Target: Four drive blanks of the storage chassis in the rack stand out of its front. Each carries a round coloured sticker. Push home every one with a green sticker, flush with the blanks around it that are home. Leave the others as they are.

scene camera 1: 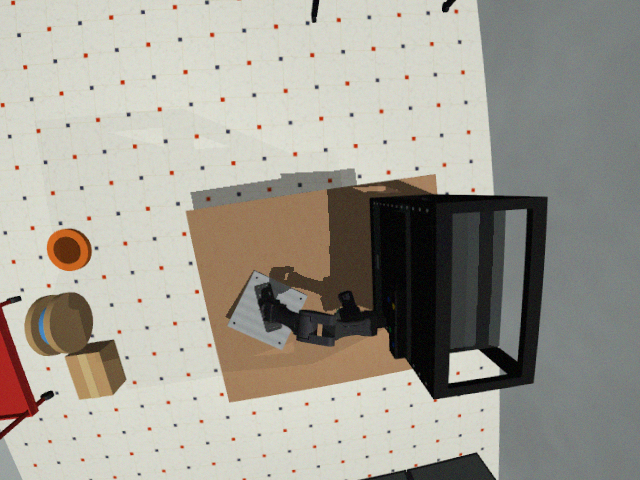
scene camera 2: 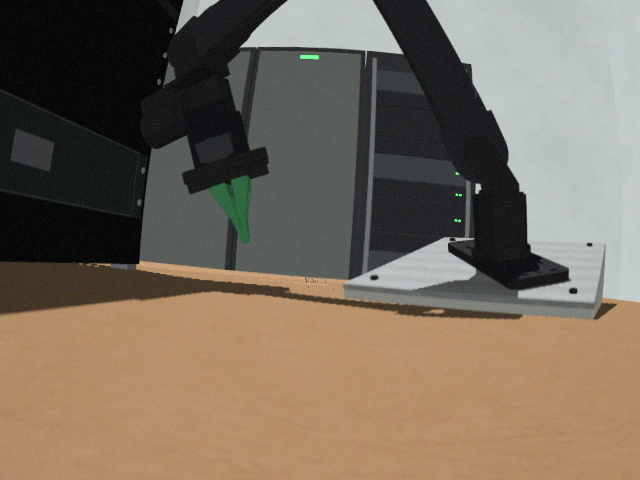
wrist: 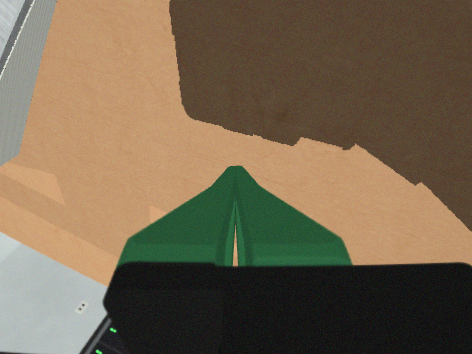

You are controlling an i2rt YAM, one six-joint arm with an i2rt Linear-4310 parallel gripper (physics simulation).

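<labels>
In the wrist view a black rack is out of frame, though scene camera 1 and scene camera 2 show me the rack. On the black rack [scene camera 2: 81,163] is the same spot as [scene camera 1: 378,282].
</labels>
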